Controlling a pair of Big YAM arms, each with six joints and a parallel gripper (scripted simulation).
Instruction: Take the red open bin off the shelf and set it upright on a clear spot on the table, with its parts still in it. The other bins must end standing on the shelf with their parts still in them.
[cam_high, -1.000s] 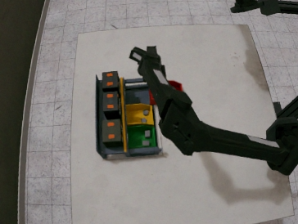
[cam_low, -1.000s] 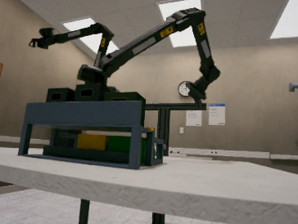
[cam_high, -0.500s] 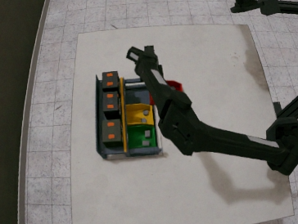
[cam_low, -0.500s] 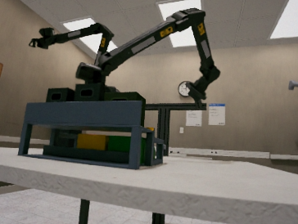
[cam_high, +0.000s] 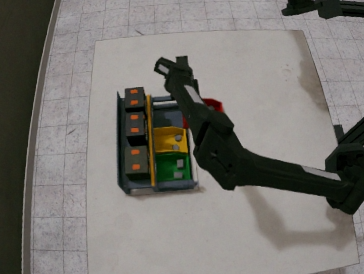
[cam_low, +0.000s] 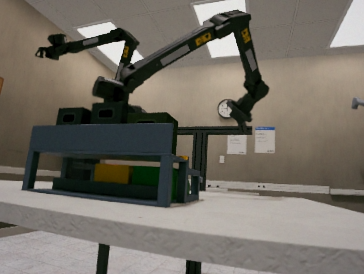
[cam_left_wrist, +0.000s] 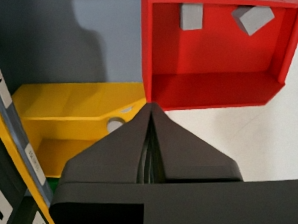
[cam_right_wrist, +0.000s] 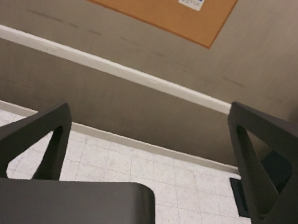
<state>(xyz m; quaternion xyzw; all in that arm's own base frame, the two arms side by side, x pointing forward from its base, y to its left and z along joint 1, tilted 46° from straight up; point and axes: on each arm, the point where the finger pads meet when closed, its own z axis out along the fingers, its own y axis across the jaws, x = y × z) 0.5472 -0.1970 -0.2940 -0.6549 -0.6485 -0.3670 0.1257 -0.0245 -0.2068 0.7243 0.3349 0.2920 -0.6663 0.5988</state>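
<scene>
My left hand is 12 cm above the red bin and 8 cm past it. Also, from my left hand: green bin (23 cm to the left, 13 cm below, 8 cm ahead); yellow bin (13 cm below, 12 cm to the left, 9 cm ahead).
</scene>
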